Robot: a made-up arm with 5 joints.
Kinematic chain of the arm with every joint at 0, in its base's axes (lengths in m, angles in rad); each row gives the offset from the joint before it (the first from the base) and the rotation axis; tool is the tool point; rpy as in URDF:
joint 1: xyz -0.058 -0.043 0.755 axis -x
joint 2: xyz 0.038 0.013 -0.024 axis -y
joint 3: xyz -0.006 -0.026 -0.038 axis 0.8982 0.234 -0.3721
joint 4: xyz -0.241 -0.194 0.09 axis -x
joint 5: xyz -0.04 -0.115 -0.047 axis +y
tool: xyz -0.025 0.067 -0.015 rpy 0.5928 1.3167 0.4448
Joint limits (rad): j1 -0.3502..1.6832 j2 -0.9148..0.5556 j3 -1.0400..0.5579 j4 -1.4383..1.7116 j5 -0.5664..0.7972
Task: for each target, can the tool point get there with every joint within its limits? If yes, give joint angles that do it. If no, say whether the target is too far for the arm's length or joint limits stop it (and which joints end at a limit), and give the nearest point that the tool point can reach.
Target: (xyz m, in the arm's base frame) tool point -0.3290 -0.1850 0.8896
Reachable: yes | joints 0.8648 -0.1267 0.0339 -0.7030 -0.3816
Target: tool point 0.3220 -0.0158 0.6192
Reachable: no: joint limits stop it (at a limit: joint 1, joint 2, joint 3, joint 4, joint 5) | nearest point 0.0122 0.3150 0.8839 | short by 0.525 m
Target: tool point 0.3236 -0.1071 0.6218
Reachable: no: joint limits stop it (at a limit: joint 1, joint 2, joint 3, joint 5) | nearest point -0.0132 -0.3722 0.9207 | short by 0.523 m
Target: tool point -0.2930 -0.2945 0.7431
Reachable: yes | joints -0.1500 -0.1189 -0.3607 -0.4238 -0.3798
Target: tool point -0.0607 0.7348 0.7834
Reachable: no: too far | nearest point -0.0389 0.3187 0.8839 | short by 0.429 m
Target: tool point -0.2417 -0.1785 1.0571
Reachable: yes | joints 0.3558 -0.2370 -0.7587 1.2896 0.1967
